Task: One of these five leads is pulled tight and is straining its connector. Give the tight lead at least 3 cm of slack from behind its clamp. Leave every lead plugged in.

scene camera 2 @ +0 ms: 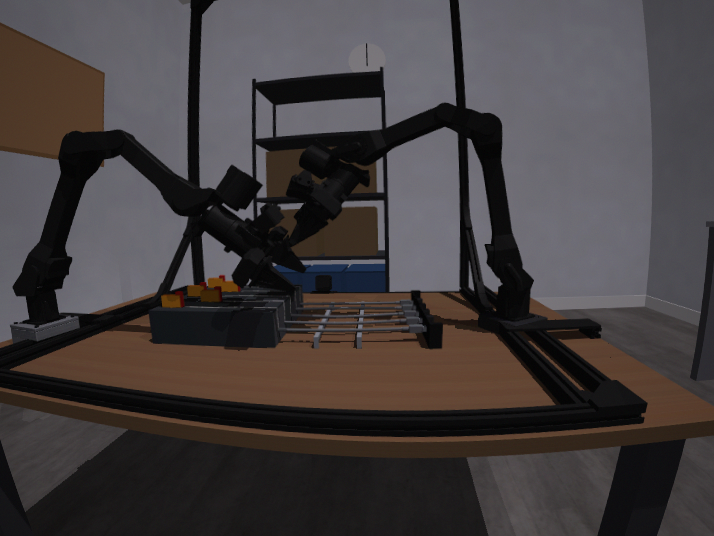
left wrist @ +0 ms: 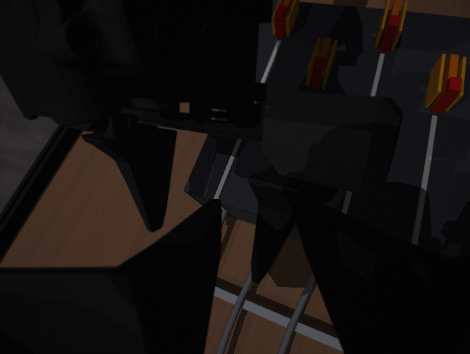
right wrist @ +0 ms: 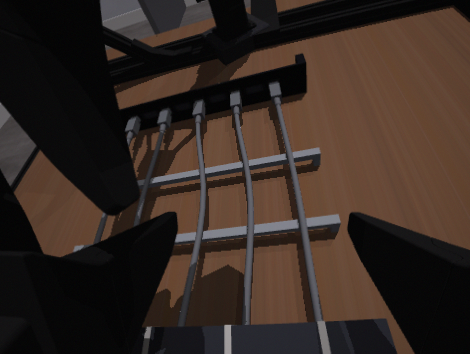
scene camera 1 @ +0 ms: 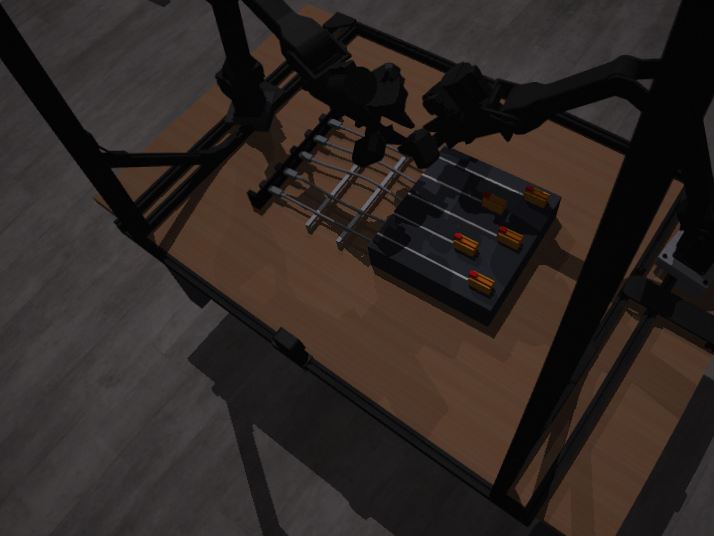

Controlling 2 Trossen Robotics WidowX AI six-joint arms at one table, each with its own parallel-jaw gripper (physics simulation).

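Places are measured from the left arm's base along level axes (x left, y back, z up), in centimetres.
Pixels of known places: left gripper, fingertip midpoint: (scene camera 2: 289,245) (left wrist: 258,208) (right wrist: 76,244) (scene camera 1: 411,135); right gripper, fingertip midpoint: (scene camera 2: 300,280) (left wrist: 200,251) (right wrist: 262,221); left arm's base, link origin: (scene camera 2: 513,315) (right wrist: 233,29) (scene camera 1: 250,106); right arm's base, link origin: (scene camera 2: 44,320) (scene camera 1: 696,254).
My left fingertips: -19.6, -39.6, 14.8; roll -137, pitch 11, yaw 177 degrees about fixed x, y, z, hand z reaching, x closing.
For each thing: its middle in the pictures, then the offset to it from my left fingertips, as dx, dy, dz. "spot": a spot on its surface instead. Level surfaces: height alone.
- dark block, body centre: (scene camera 1: 465,230) (scene camera 2: 235,310) -10.2, -10.8, -14.2
- edge lead, surface spot: (right wrist: 295,187) spot: +9.4, +5.8, -14.9
- front lead, surface spot: (scene camera 1: 317,212) spot: -8.1, +18.3, -14.8
- wooden table, surface height: dz -17.5
Five grey leads run from plugs in a black connector bar (scene camera 1: 257,199) (right wrist: 295,80) over two rails to orange-red clamps on a dark block (scene camera 1: 429,285) (scene camera 2: 190,325). The edge lead (right wrist: 295,187) at the right in the right wrist view looks nearly straight; its neighbour (right wrist: 250,200) bows. The front lead (scene camera 1: 317,212) in scene camera 1 also looks straight, so I cannot tell which is tight. My left gripper (scene camera 2: 292,243) is partly open and empty above the leads. My right gripper (right wrist: 262,221) (scene camera 2: 298,279) is wide open and empty, low over the block's lead-entry edge.
The two grippers are very close; the right one's fingers show between and beyond the left one's in the left wrist view. Two light rails (scene camera 1: 322,207) (right wrist: 325,221) cross under the leads. A black frame (scene camera 2: 288,412) edges the wooden table (scene camera 1: 346,340).
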